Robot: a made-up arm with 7 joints. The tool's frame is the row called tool.
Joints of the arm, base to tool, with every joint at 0 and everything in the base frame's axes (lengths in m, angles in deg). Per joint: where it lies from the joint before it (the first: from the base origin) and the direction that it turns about. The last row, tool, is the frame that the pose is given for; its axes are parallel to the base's.
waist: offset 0.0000 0.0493 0.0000 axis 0 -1 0
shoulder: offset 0.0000 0.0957 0.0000 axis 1 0 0
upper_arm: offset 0.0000 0.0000 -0.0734 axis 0 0 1
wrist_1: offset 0.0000 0.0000 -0.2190 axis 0 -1 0
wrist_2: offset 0.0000 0.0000 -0.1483 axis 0 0 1
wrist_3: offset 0.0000 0.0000 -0.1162 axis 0 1 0
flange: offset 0.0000 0.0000 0.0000 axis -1 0 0
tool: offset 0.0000 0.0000 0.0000
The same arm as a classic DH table. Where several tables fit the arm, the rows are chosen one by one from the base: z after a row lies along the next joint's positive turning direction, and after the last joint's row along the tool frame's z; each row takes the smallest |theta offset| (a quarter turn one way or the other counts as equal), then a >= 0, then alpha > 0; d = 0 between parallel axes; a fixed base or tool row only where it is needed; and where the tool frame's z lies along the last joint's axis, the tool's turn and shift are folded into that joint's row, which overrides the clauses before.
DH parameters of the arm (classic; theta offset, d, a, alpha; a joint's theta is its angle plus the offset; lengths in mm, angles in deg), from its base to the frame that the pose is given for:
base (fixed): 0.00 0.0 0.0 90.00
waist: 90.00 -145.0 0.0 90.00
shoulder: 90.00 0.0 0.0 90.00
upper_arm: 90.00 -292.4 0.0 90.00
wrist_1: 0.00 0.0 0.0 -90.00
wrist_2: 0.00 -264.5 0.0 -90.00
wrist_3: -90.00 0.0 0.0 90.00
flange: 90.00 0.0 0.0 90.00
tool (fixed): -90.00 0.0 0.0 0.00

